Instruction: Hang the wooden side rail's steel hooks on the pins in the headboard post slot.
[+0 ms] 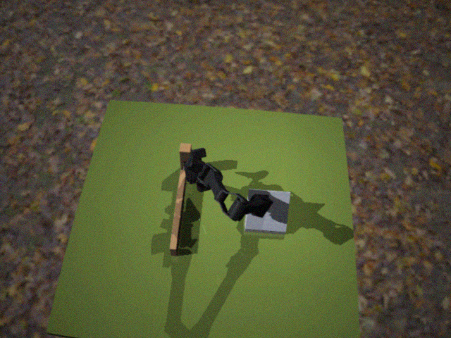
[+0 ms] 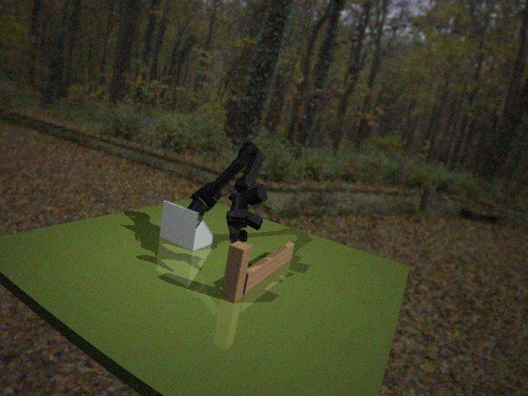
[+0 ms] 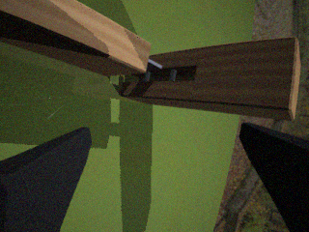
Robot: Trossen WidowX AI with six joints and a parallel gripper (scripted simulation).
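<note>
My gripper tip is 5 cm short of the wooden headboard post, 7 cm to the left of it and 4 cm above it.
</note>
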